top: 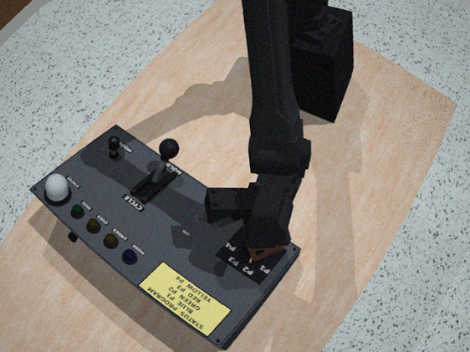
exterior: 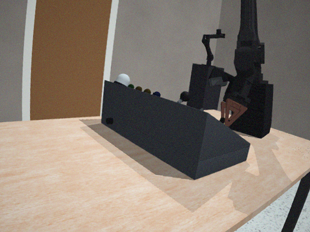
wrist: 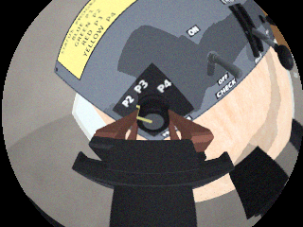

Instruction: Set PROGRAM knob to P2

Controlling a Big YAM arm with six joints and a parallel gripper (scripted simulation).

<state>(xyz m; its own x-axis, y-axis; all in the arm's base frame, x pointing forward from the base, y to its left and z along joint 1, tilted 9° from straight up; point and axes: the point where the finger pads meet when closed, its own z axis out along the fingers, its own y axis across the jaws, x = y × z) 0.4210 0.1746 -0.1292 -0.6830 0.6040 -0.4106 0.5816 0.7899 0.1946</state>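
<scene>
Now: hand 12 cm to the left of the check toggle and 1 cm short of it. The rest, counted from my hand: small knob (36 cm to the right, 3 cm ahead); then dark grey console (17 cm to the right, 5 cm ahead, 2 cm below); then ball-topped lever (24 cm to the right, 1 cm above).
</scene>
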